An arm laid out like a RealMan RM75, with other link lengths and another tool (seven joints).
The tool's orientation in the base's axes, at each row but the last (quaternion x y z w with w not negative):
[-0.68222 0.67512 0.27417 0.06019]
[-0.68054 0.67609 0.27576 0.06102]
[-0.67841 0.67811 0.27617 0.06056]
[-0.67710 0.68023 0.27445 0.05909]
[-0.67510 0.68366 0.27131 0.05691]
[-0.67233 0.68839 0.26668 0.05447]
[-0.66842 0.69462 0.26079 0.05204]
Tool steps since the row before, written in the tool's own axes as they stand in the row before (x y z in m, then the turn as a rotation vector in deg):
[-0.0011 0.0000 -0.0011 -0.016 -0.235 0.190]
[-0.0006 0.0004 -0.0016 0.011 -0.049 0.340]
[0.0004 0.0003 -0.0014 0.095 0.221 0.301]
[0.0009 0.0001 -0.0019 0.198 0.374 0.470]
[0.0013 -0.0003 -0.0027 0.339 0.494 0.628]
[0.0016 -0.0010 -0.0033 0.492 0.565 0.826]
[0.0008 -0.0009 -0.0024 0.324 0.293 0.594]
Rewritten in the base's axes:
[0.0004 0.0005 0.0014 0.170 0.119 -0.220]
[0.0001 -0.0002 0.0017 -0.054 0.149 -0.305]
[0.0001 -0.0010 0.0011 -0.306 0.037 -0.232]
[0.0004 -0.0017 0.0012 -0.509 0.012 -0.376]
[0.0010 -0.0024 0.0016 -0.680 -0.050 -0.537]
[0.0017 -0.0028 0.0018 -0.818 -0.104 -0.751]
[0.0014 -0.0017 0.0015 -0.477 -0.044 -0.561]

